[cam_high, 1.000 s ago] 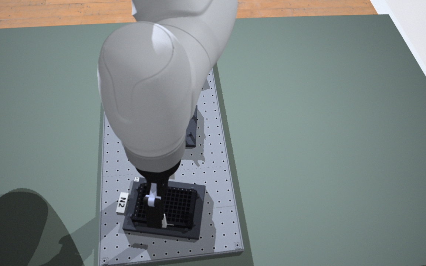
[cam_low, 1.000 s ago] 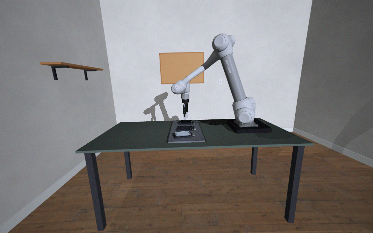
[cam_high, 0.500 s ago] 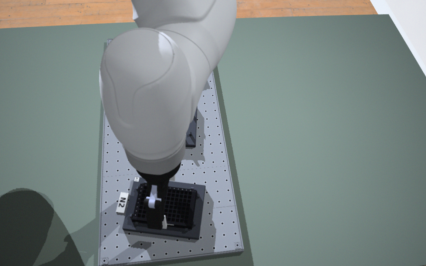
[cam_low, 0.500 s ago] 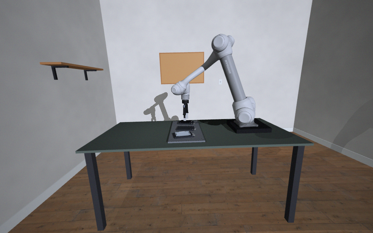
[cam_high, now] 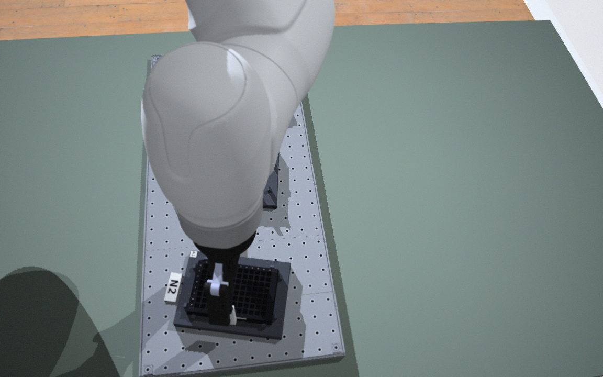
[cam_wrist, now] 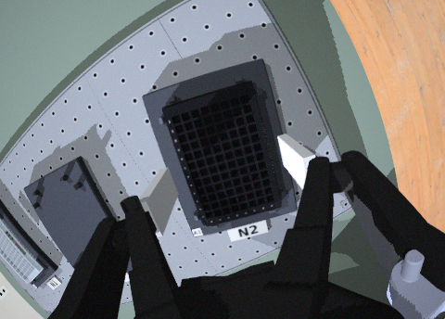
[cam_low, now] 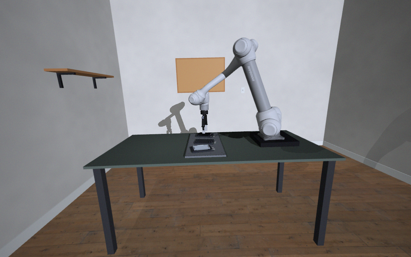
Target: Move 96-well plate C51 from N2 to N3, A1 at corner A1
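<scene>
The black 96-well plate C51 is 4 cm below my hand. Also, from my hand: plate nest N2 (6 cm below); then N2 label (9 cm behind, 6 cm below, 2 cm to the left); then landing nest N3 (22 cm to the left, 6 cm below, 1 cm ahead).
</scene>
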